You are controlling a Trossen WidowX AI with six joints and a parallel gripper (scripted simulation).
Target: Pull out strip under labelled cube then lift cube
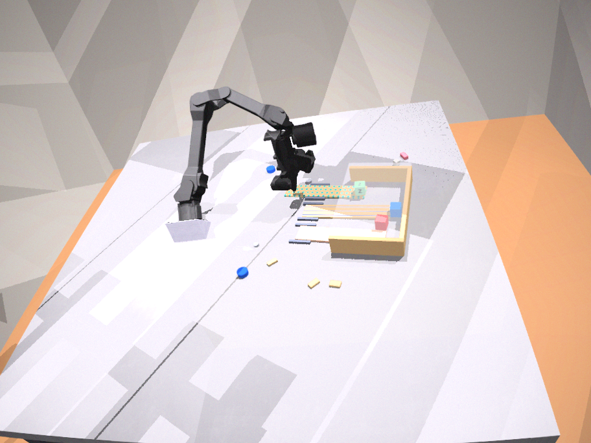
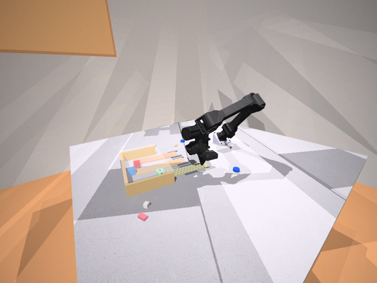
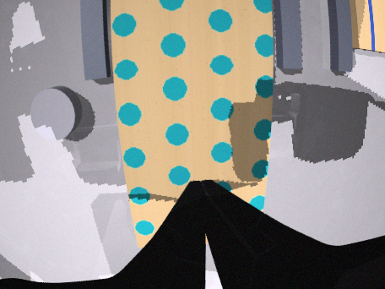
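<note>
Right now my gripper tip is 100 mm short of the teal dotted strip and 10 mm to the left of it. Round my gripper tip: small white cube 320 mm ahead, 130 mm to the left; pink block 340 mm ahead, 170 mm to the left.
</note>
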